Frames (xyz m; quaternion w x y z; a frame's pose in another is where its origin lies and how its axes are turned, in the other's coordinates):
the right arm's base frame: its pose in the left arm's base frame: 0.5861 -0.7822 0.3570 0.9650 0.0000 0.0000 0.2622
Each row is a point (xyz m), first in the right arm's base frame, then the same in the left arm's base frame.
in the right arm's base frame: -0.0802 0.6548 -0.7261
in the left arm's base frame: 0.1856 -0.2580 -0.3691
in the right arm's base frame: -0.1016 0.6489 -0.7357
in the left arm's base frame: 0.1701 -0.2739 -0.3787
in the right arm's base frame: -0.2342 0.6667 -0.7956
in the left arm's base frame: 0.0467 -0.3257 -0.4386
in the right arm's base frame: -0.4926 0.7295 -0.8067
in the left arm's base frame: -0.2079 -0.4023 -0.4497
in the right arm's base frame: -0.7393 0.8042 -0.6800
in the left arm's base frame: -0.4585 -0.4627 -0.3230
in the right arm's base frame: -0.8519 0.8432 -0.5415
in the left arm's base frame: -0.5754 -0.4861 -0.1845
